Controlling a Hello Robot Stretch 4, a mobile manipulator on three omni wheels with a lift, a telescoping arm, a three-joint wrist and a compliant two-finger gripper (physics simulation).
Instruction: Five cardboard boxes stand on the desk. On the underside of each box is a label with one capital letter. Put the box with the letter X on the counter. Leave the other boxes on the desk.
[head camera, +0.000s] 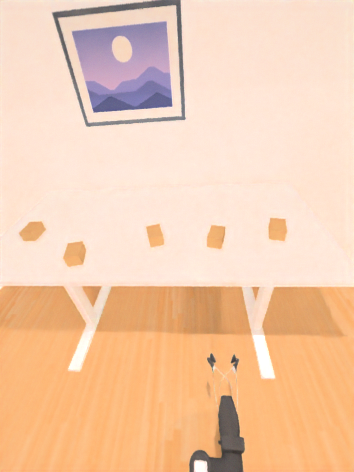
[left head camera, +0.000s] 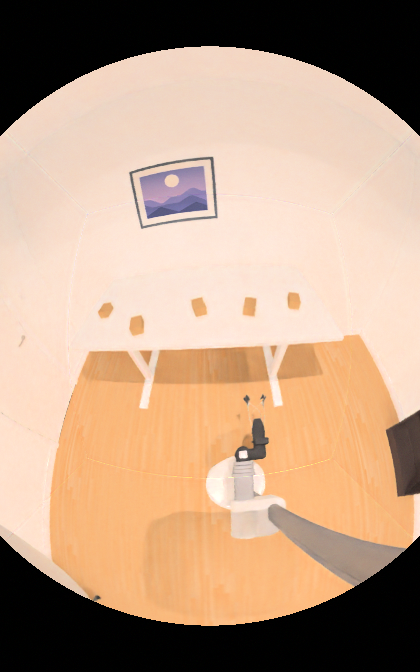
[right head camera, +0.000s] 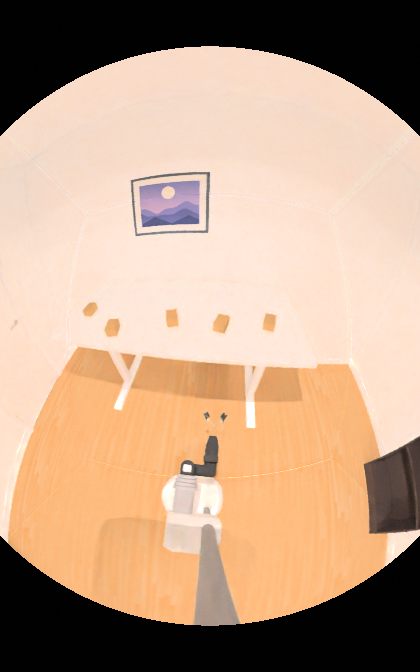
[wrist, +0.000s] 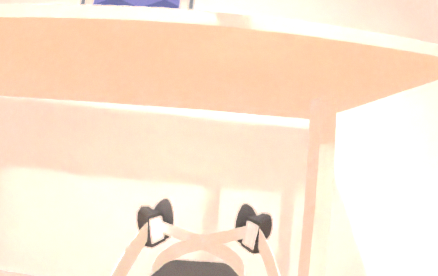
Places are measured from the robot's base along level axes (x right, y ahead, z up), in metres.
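Pixels of known places: gripper, fingertip midpoint: (head camera: 222, 353) (wrist: 205, 217).
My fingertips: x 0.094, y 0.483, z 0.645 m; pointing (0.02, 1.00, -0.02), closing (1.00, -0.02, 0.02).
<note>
Behind a point stands the place of what it marks.
Five plain cardboard boxes stand apart on the white desk (head camera: 185, 270) @(x -0.039, y 0.658, z 0.923 m) (left head camera: 210, 337) (right head camera: 190, 347): a far left box (head camera: 32, 231) @(x -0.747, y 0.868, z 0.969 m) (left head camera: 105, 310) (right head camera: 90, 309), a front left box (head camera: 75, 254) @(x -0.467, y 0.702, z 0.973 m) (left head camera: 136, 325) (right head camera: 112, 327), a middle box (head camera: 155, 235) @(x -0.165, y 0.810, z 0.973 m) (left head camera: 199, 306) (right head camera: 171, 318), a box right of the middle (head camera: 216, 236) @(x 0.086, y 0.794, z 0.973 m) (left head camera: 249, 306) (right head camera: 221, 323) and a far right box (head camera: 277, 229) @(x 0.334, y 0.830, z 0.973 m) (left head camera: 294, 300) (right head camera: 269, 322). Their undersides and letters are hidden. My gripper (head camera: 223, 361) (left head camera: 255, 399) (right head camera: 215, 416) (wrist: 205, 217) @(x 0.094, y 0.483, z 0.645 m) is open and empty, in front of the desk and below its top. The counter cannot be made out.
The desk's legs (head camera: 262, 345) (left head camera: 275, 385) (right head camera: 250, 400) stand beyond the gripper, on its right and left. A dark brown piece of furniture (left head camera: 407, 457) (right head camera: 392, 492) stands at the right edge. A framed picture (head camera: 122, 70) @(x -0.325, y 1.389, z 1.523 m) (left head camera: 175, 192) (right head camera: 170, 204) hangs above the desk.
</note>
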